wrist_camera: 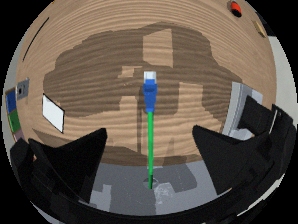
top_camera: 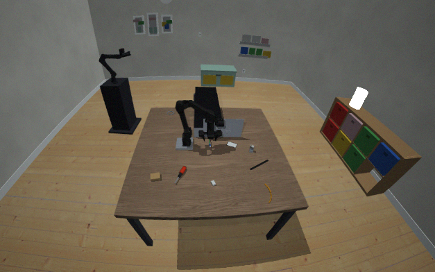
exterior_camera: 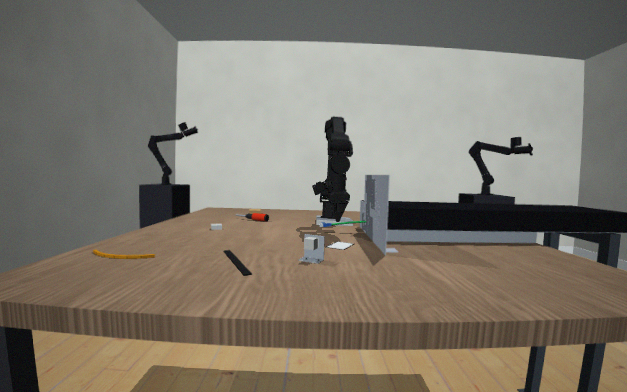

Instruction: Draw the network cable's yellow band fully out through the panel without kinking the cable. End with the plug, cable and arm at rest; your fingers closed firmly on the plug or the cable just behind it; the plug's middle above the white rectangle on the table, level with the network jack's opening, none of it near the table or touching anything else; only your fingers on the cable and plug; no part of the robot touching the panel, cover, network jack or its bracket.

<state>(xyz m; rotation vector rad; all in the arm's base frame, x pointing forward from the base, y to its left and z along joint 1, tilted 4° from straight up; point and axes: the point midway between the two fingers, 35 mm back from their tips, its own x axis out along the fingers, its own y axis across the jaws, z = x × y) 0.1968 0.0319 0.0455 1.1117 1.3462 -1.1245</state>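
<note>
My hand is 4 cm to the left of the blue plug and 5 cm above it. The rest, counted from my hand: white rectangle: 20 cm ahead, 2 cm to the left, 8 cm below; network jack: 36 cm ahead, 5 cm to the right, 4 cm below; grey upright panel: 15 cm ahead, 12 cm to the left, 2 cm above.
</note>
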